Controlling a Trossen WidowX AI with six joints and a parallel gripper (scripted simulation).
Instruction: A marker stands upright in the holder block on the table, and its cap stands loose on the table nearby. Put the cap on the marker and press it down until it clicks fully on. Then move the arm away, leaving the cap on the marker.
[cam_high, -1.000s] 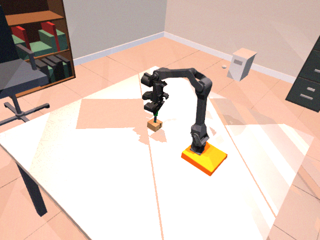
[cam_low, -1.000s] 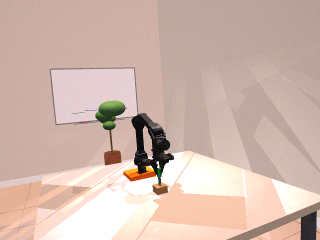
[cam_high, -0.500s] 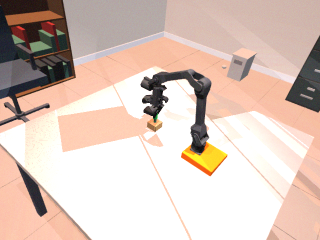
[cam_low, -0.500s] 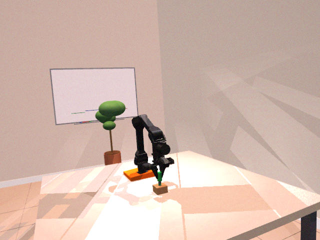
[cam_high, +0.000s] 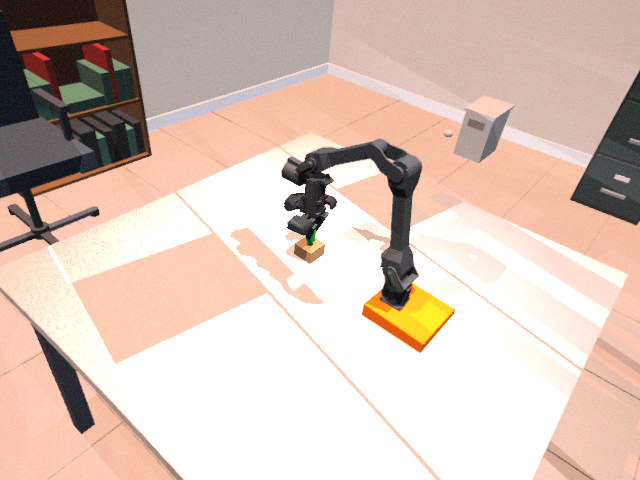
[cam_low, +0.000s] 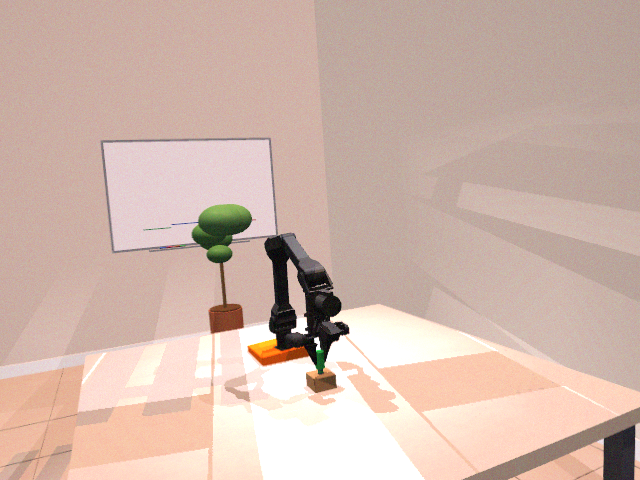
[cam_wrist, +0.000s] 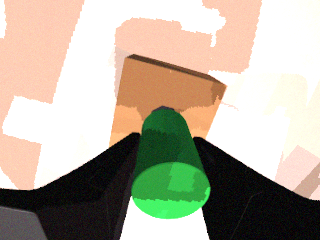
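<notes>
Right now the green cap is 1 cm above my gripper tip. Also, from my gripper tip: tan holder block 5 cm below.
</notes>
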